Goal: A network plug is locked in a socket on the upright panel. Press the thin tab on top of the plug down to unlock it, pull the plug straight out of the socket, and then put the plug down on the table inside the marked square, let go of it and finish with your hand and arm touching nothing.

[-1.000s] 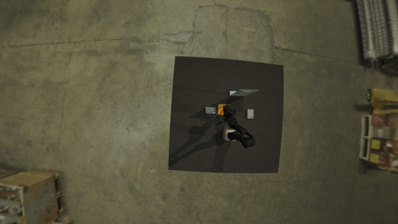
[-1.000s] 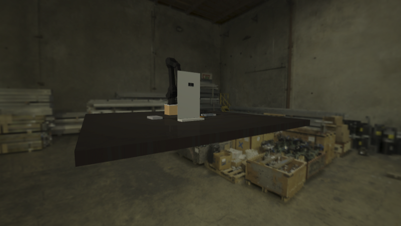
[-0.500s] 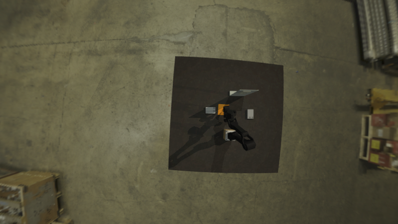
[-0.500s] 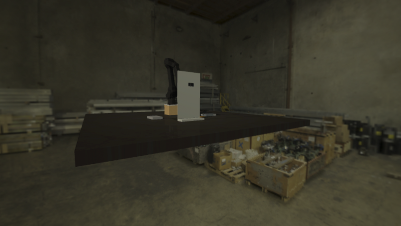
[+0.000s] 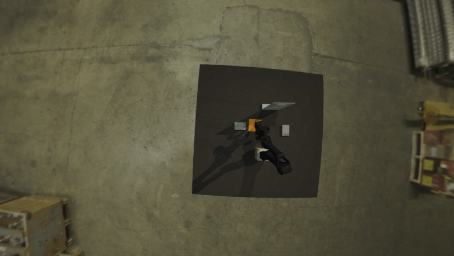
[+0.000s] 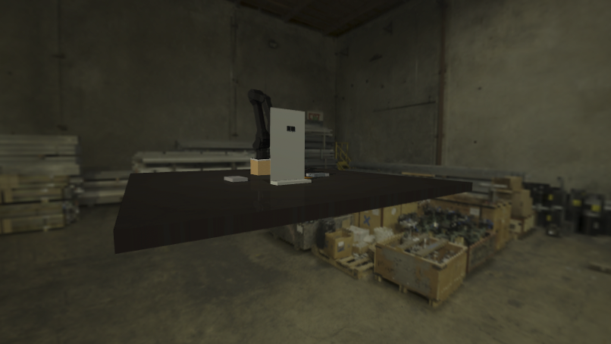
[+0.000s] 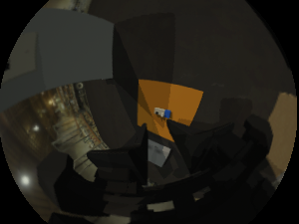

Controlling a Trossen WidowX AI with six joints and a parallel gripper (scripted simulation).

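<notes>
The orange marked square is 4 cm below my gripper tip and 1 cm ahead of it. Round my gripper tip: upright grey panel 17 cm ahead, 15 cm to the right, 10 cm above.
</notes>
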